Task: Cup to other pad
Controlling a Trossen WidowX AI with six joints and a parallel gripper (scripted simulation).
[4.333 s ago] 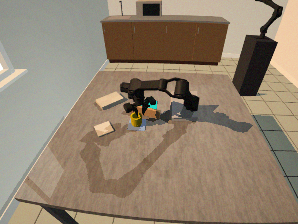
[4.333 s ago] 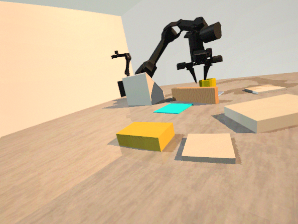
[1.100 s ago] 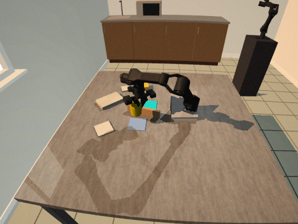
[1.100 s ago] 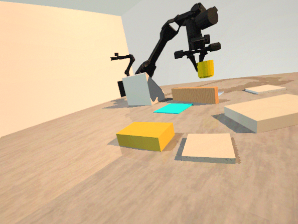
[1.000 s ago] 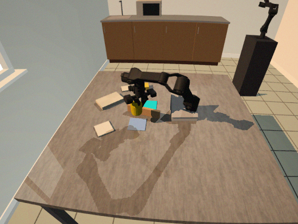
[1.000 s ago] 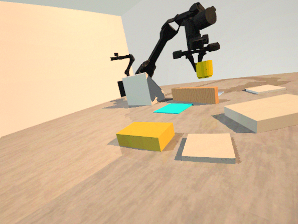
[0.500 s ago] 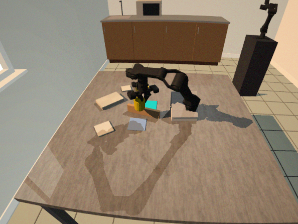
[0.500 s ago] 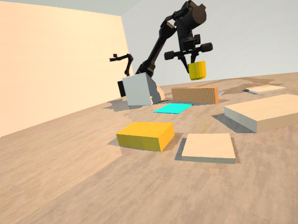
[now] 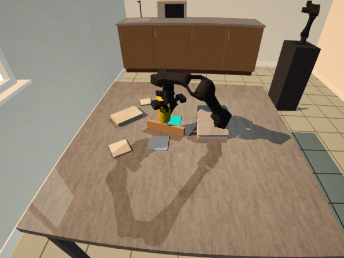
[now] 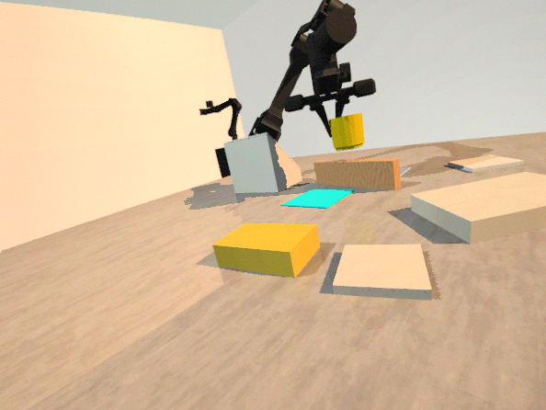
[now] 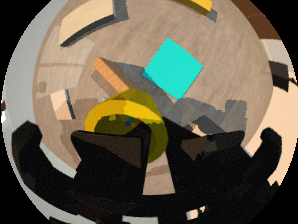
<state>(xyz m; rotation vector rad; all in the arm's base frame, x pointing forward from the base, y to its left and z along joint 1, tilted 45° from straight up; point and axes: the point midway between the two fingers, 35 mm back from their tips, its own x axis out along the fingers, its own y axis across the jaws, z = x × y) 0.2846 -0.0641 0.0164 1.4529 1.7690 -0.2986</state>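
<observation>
My gripper tip is now 100 mm above the wooden block, 20 mm short of it and 10 mm to the right of it. From my gripper tip the other things lie so: thick tan slab (280 mm ahead, 130 mm to the right, 100 mm below); yellow cup (20 mm ahead, 10 mm to the left); yellow block (320 mm to the right, 100 mm below, 50 mm ahead).
</observation>
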